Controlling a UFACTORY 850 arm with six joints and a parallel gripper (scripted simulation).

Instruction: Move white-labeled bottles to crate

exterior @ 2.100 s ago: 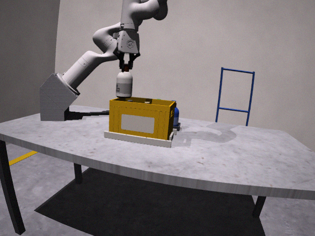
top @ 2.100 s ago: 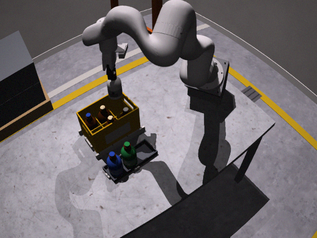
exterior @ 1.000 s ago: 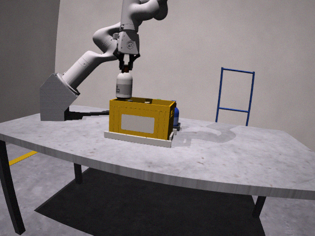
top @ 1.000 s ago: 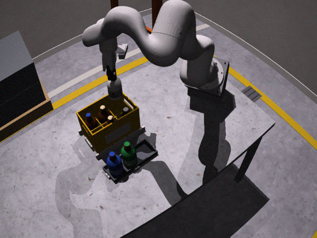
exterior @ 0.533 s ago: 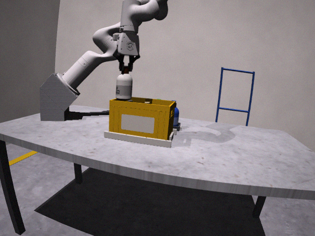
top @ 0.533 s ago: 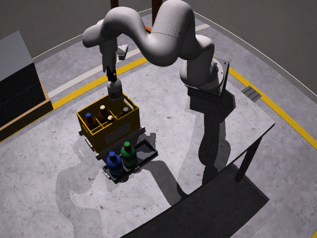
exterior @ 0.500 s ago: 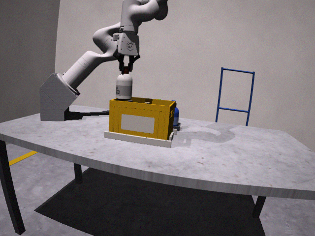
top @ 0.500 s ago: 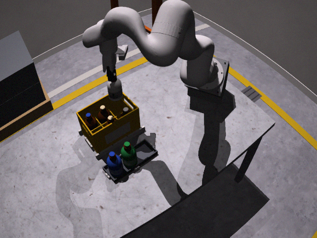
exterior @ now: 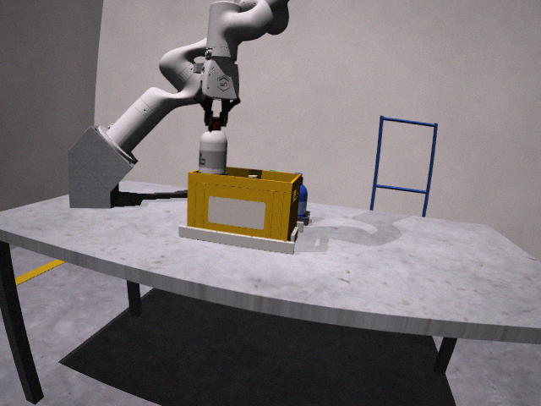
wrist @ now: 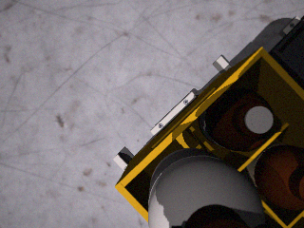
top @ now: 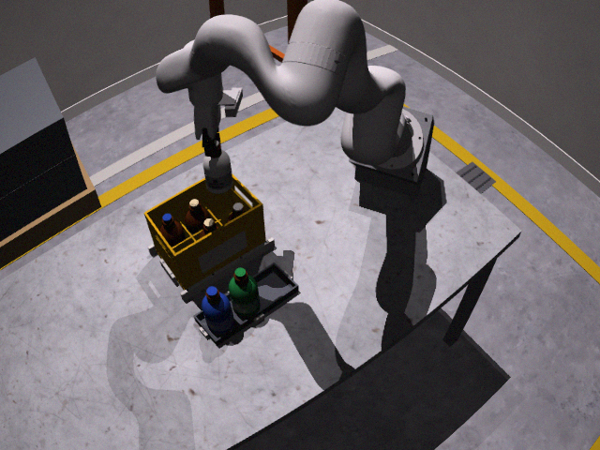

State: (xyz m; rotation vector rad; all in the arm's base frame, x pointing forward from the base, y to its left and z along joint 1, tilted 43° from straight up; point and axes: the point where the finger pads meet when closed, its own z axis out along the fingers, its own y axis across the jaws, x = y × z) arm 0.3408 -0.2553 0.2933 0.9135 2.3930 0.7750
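The white-labeled bottle is 70 mm below my hand. The rest, counted from my hand: crate: 230 mm below, 80 mm ahead, 60 mm to the left; then green bottle: 280 mm to the left, 230 mm below, 70 mm ahead; then blue bottle: 300 mm to the left, 230 mm below, 150 mm ahead.
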